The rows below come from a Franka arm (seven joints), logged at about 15 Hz.
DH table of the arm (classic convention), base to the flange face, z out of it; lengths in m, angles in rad. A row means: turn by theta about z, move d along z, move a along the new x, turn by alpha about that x. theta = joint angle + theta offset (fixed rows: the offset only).
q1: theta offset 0; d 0.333; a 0; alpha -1.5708
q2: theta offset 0; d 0; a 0; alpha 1.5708
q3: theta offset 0; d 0.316; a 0.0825; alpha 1.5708
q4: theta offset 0; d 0; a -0.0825; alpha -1.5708
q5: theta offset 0; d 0.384; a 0; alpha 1.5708
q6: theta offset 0; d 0; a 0.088; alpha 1.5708
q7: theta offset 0; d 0.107; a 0; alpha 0
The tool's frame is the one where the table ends.
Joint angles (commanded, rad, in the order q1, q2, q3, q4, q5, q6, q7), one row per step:
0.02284 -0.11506 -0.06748 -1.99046 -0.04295 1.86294 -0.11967
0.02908 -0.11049 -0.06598 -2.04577 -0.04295 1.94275 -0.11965
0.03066 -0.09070 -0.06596 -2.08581 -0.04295 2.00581 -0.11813
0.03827 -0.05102 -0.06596 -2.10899 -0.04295 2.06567 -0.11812
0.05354 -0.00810 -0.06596 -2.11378 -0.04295 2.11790 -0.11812
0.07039 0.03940 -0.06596 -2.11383 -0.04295 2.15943 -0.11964
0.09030 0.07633 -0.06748 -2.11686 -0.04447 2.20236 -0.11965
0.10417 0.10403 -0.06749 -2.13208 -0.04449 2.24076 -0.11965
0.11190 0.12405 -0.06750 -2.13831 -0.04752 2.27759 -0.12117
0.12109 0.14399 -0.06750 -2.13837 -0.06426 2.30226 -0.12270
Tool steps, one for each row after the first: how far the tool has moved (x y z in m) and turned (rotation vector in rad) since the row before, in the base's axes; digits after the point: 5 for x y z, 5 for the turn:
0.00094 0.00464 -0.02179 -0.00015 -0.01991 0.01076
0.00250 0.00136 -0.02379 -0.00036 -0.00327 0.00243
0.00660 0.00449 -0.02655 -0.00138 0.00300 0.00974
0.00881 0.00859 -0.02059 -0.00182 -0.00453 0.01713
0.00801 0.00964 -0.02219 -0.00218 0.00602 0.01992
0.00569 0.01058 -0.01791 -0.00269 -0.00304 0.02096
0.00075 0.00801 -0.01874 -0.00099 0.00448 0.01538
0.00240 0.00459 -0.01060 -0.00222 -0.01059 0.01269
0.00259 0.00513 -0.00894 -0.01302 -0.00514 0.02279

